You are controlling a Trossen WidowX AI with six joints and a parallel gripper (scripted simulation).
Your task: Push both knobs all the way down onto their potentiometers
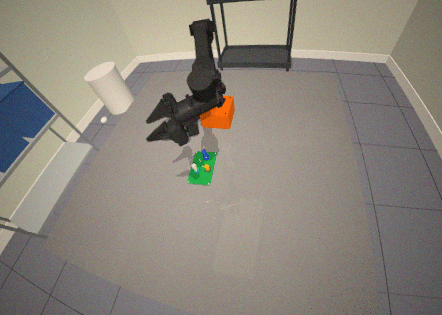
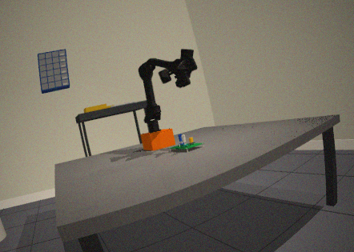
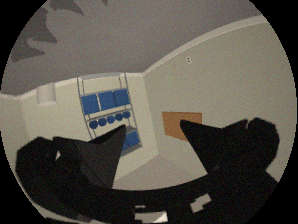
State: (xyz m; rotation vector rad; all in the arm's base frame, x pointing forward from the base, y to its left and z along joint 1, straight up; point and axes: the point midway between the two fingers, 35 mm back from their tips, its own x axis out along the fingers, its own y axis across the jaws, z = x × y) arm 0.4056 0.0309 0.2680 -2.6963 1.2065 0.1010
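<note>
Now: gripper tip 300 mm above the blue knob, 140 mm past it and 40 mm to the right of it. Also, from my gripper tip: white knob: 300 mm below, 70 mm behind, 30 mm to the left.
</note>
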